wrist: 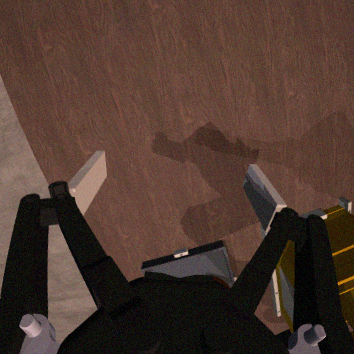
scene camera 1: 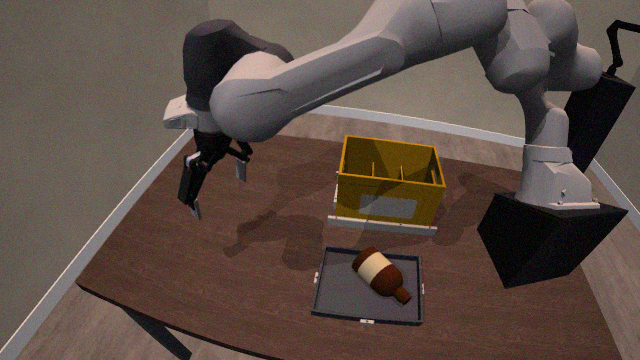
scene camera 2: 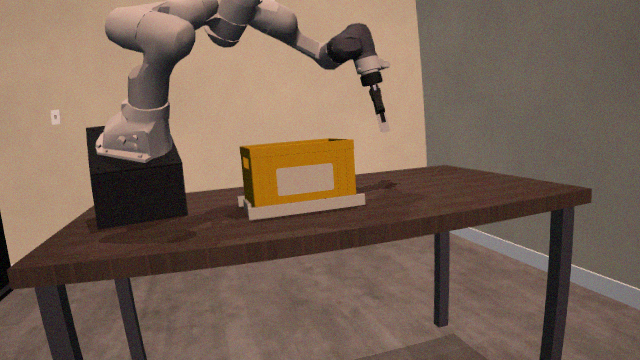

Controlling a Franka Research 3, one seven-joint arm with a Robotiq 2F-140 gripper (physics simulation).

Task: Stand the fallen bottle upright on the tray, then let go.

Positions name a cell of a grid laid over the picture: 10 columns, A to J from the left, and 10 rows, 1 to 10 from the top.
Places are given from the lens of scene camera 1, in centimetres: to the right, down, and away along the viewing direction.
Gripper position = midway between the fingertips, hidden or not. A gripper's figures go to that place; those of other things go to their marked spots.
gripper (scene camera 1: D6): -23, 4, 66
brown bottle (scene camera 1: F8): 13, 20, 63
